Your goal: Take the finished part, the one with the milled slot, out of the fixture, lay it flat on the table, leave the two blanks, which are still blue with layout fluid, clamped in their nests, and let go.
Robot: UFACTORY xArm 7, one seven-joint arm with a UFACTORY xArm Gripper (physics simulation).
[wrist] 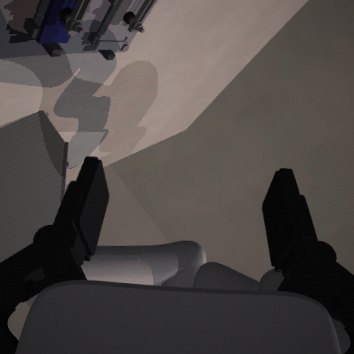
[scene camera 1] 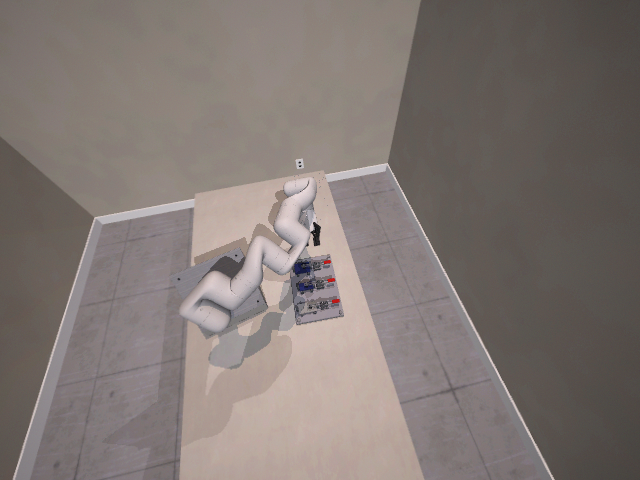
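Note:
The fixture lies on the table with three clamped nests in a row. One blue blank sits in the nest nearest the gripper, and another blue blank in the middle nest. The finished part, silver-grey, sits in the nest farthest from the gripper; its slot is too small to make out. A blue blank shows at the upper left of the wrist view, beneath clamp hardware. My gripper is open and empty, off the fixture's end toward the back wall.
Toggle clamps with red handles stand along the fixture's right side. The arm reaches over the table from a grey base plate at the left. The table's right edge runs beyond the handles.

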